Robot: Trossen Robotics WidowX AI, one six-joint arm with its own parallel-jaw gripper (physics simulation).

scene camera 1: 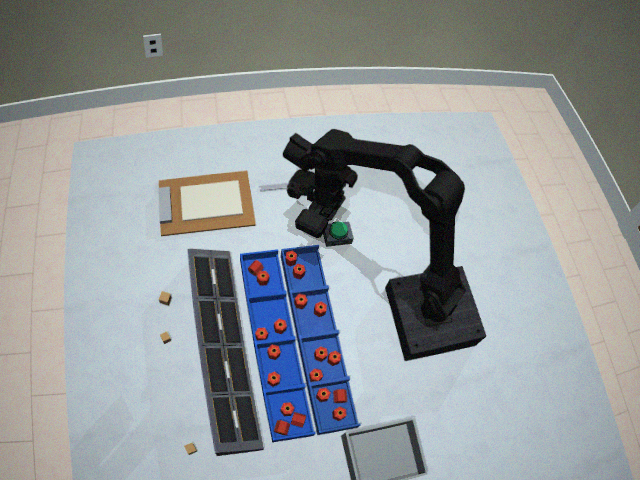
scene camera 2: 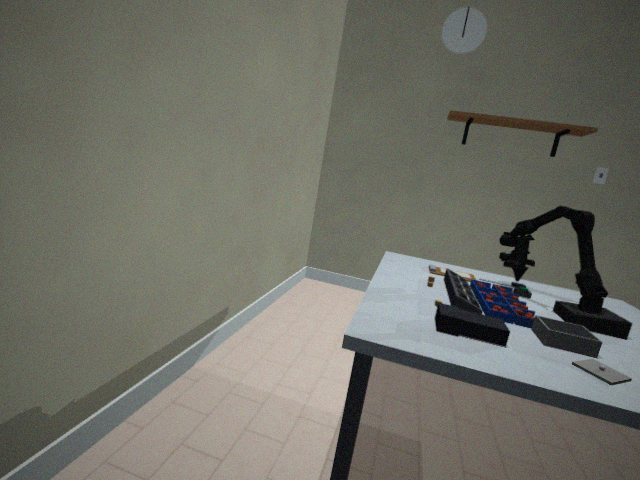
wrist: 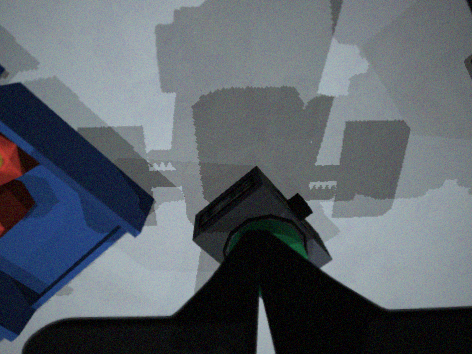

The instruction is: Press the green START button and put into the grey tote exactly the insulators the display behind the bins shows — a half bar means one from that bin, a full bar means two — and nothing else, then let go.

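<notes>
My gripper (scene camera 2: pixel 518 277) (wrist: pixel 256 241) is shut and empty, pointing down over the green START button (scene camera 1: pixel 339 229) (wrist: pixel 296 241); its tips cover part of the button in the wrist view. Whether they touch it I cannot tell. Blue bins (scene camera 1: pixel 268 312) (wrist: pixel 65 225) stand in two columns of four, holding orange-red hexagonal insulators (scene camera 1: pixel 262 277) (wrist: pixel 9 161) with dark centres. Some bins also hold plain red blocks (scene camera 1: pixel 339 395). The display (scene camera 1: pixel 237 448) behind them has dark cells in two columns, with short white strips between; I see no lit bars. The grey tote (scene camera 1: pixel 382 452) (scene camera 2: pixel 568 338) is empty.
A clipboard (scene camera 1: pixel 168 229) with paper (scene camera 1: pixel 211 200) lies beyond the display, near a thin metallic rod (scene camera 1: pixel 272 187). Small tan cubes (scene camera 1: pixel 164 298) (scene camera 1: pixel 165 337) (scene camera 1: pixel 190 448) lie left of the display. A long black box (scene camera 2: pixel 470 325) and a flat plate with a knob (scene camera 2: pixel 589 365) lie near the table edge.
</notes>
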